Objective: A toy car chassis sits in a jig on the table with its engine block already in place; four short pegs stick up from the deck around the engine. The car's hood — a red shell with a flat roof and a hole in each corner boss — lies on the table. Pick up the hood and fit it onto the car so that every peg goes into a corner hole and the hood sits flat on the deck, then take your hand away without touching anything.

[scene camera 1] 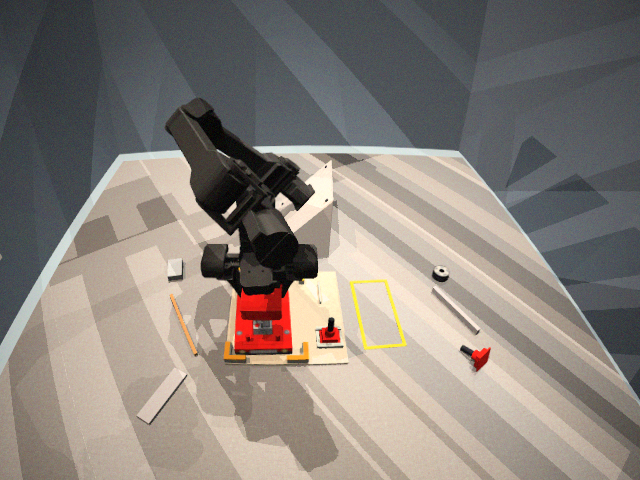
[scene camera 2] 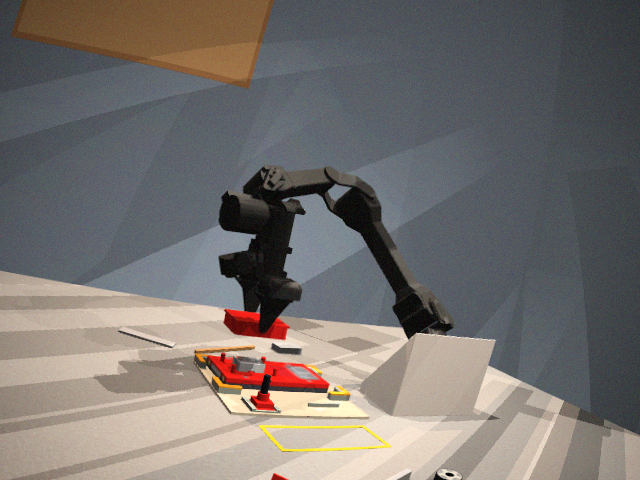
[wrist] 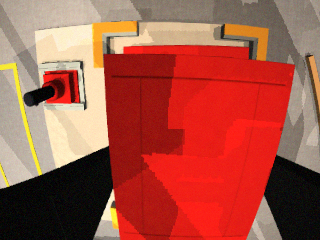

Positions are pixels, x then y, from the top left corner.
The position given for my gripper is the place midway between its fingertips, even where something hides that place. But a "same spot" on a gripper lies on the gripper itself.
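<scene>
My gripper appears in scene camera 1 (pixel 262 296), and a red hood can be seen in scene camera 1 (pixel 262 307). Scene camera 2 and the wrist view show my gripper and the red hood too. On the gripper, (scene camera 2: pixel 260 310) and (wrist: pixel 77 193) are the same spot. For the hood, the spot at (scene camera 2: pixel 247 316) is the same spot as (wrist: pixel 192 139).
</scene>
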